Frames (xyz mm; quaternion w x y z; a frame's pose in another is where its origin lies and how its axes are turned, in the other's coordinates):
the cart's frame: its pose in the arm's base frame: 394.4 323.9 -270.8 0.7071 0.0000 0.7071 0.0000
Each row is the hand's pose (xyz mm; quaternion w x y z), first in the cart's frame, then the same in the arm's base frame.
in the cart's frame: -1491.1 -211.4 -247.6 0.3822 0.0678 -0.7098 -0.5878
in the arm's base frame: 146.8 112.5 1220.3 0.7722 -0.3677 -0.2316 -0.4636
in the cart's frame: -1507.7 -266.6 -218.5 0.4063 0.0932 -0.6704 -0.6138
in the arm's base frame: 175.9 57.3 1236.9 0.7614 -0.3681 -0.1868 -0.4999
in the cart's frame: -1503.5 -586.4 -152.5 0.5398 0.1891 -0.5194 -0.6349
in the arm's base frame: 241.9 -262.5 1232.7 0.7490 -0.3152 0.0144 -0.5827
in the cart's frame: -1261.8 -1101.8 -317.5 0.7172 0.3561 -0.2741 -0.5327
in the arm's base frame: 76.9 -777.9 991.0 0.7009 -0.1249 0.3133 -0.6285
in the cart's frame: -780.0 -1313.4 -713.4 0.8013 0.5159 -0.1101 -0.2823
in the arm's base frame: -319.0 -989.5 509.2 0.6444 0.1652 0.4887 -0.5644
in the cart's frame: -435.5 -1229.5 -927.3 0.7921 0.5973 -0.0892 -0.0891
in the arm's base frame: -532.9 -905.6 164.7 0.6231 0.3593 0.4970 -0.4853
